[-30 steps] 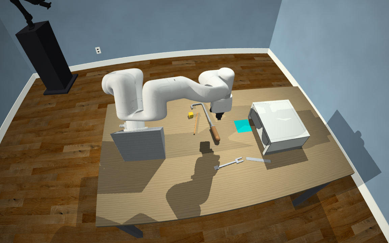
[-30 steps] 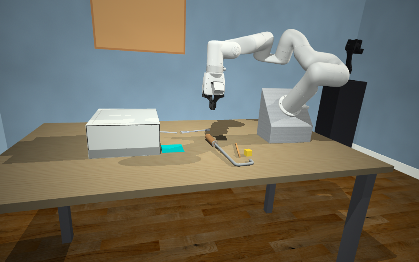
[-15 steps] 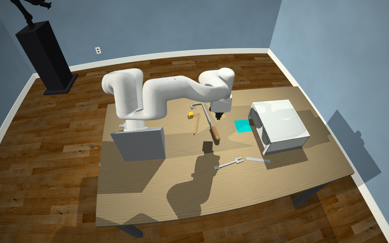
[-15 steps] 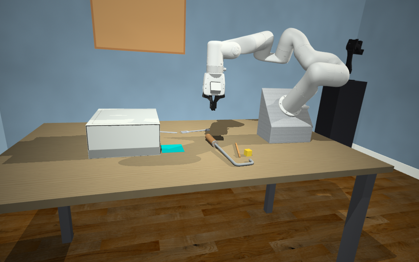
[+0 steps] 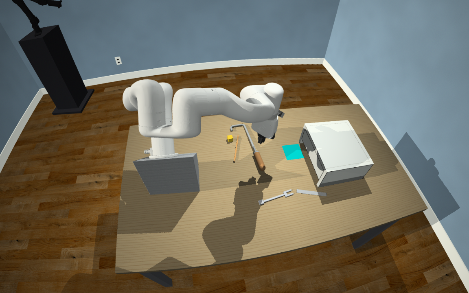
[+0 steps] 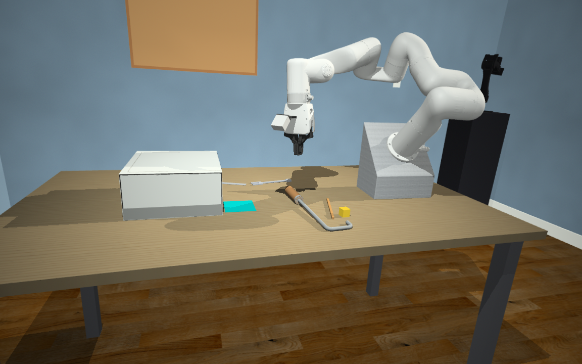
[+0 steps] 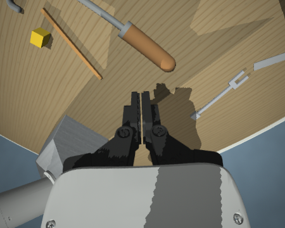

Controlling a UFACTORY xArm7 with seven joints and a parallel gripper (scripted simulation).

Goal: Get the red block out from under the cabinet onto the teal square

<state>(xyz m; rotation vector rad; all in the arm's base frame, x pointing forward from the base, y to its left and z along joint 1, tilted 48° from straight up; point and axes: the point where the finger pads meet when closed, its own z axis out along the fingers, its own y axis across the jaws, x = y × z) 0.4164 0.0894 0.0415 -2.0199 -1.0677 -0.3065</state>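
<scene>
My gripper is now 6 cm past the hooked tool with wooden handle, 10 cm to the right of it and 17 cm above it. Also, from my hand: yellow cube (13 cm behind, 15 cm to the left, 17 cm below); grey forked tool (6 cm ahead, 20 cm to the right, 18 cm below); thin wooden stick (10 cm behind, 10 cm to the left, 18 cm below).
</scene>
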